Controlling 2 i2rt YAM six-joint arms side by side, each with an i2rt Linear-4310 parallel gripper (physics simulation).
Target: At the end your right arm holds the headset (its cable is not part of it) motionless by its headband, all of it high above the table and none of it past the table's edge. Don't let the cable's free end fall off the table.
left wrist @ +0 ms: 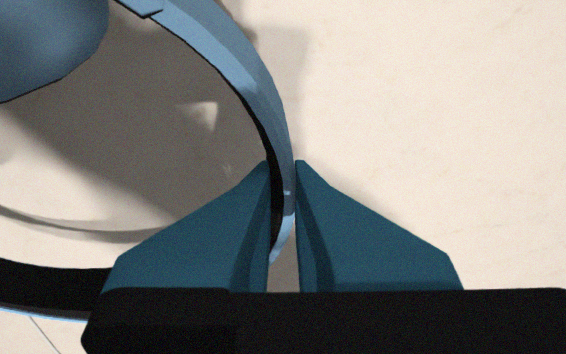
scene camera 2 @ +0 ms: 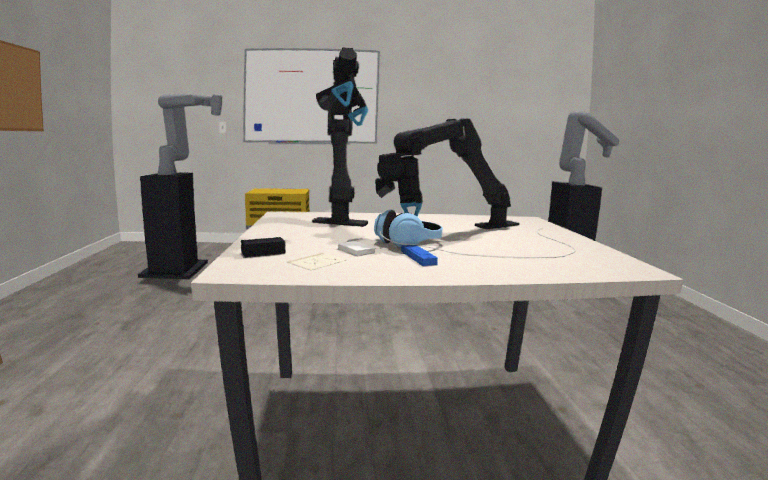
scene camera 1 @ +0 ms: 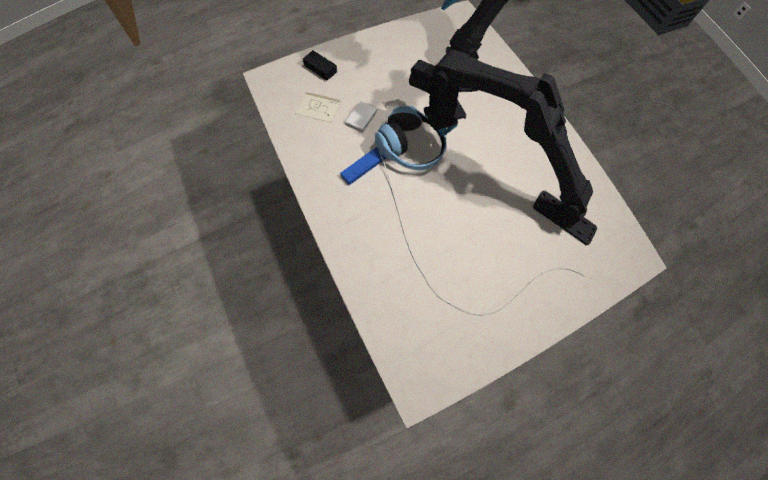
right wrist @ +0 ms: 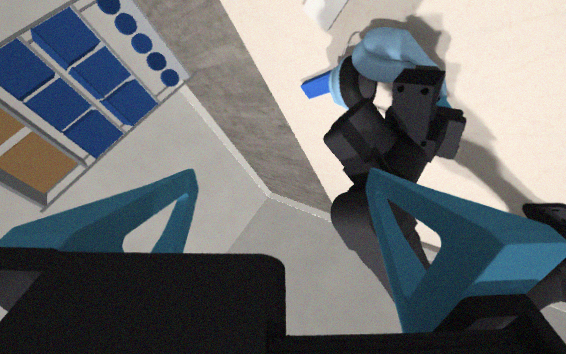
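Seen in the pictures: left gripper, fingertip midpoint: [left wrist: 282, 175] [scene camera 1: 442, 134] [right wrist: 441, 98]; right gripper, fingertip midpoint: [scene camera 2: 353, 115] [right wrist: 282, 178]; left arm's base at its link origin: [scene camera 2: 497, 225] [scene camera 1: 564, 218] [right wrist: 560, 231]; right arm's base at its link origin: [scene camera 2: 340, 222].
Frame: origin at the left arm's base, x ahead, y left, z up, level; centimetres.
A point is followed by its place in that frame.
Note:
The light-blue headset [scene camera 1: 419, 165] @[x 15.1, y -42.6, z 5.3 cm] [scene camera 2: 406, 229] @[x 16.0, y -56.0, z 6.3 cm] [right wrist: 382, 55] @[x 2.6, y -55.6, z 8.4 cm] hangs low at the table [scene camera 1: 368, 254] @[x 42.6, y -39.7, z 0.0 cm] [scene camera 2: 430, 291] @[x 40.6, y -67.2, z -1.4 cm]; I cannot tell whether its ear cups touch the top. My left gripper [left wrist: 282, 175] @[x 2.0, y -43.2, z 4.3 cm] [scene camera 2: 411, 212] @[x 2.0, y -43.2, z 4.3 cm] is shut on the headband, which passes between its fingertips. The thin cable [scene camera 1: 402, 226] @[x 30.9, y -36.9, z 0.2 cm] [scene camera 2: 509, 257] @[x 33.8, y -33.4, z 0.0 cm] runs from an ear cup across the table in a long curve; its free end lies on the tabletop at the lower right in scene camera 1. My right gripper [right wrist: 282, 178] @[x -8.3, y -59.7, z 37.4 cm] [scene camera 2: 351, 104] @[x -8.3, y -59.7, z 37.4 cm] is open and empty, high above the table and apart from the headset.
A blue block [scene camera 1: 360, 168] @[x 24.2, y -56.1, z 2.1 cm] [scene camera 2: 420, 255] @[x 26.3, y -59.0, z 2.0 cm] [right wrist: 315, 85] @[x 24.2, y -57.7, z 2.0 cm] lies at the ear cup, one end partly hidden by it. A grey-white box [scene camera 1: 360, 116] @[x 9.5, y -67.3, z 1.5 cm] [scene camera 2: 356, 247] @[x 10.8, y -68.4, z 1.5 cm], a paper note [scene camera 1: 318, 107] @[x 13.6, y -80.7, z 0.2 cm] [scene camera 2: 316, 260] @[x 13.2, y -81.1, z 0.1 cm] and a black box [scene camera 1: 320, 65] @[x 1.8, y -89.6, z 3.5 cm] [scene camera 2: 263, 246] @[x 3.1, y -91.6, z 2.5 cm] lie nearby. The left arm bends over the table.

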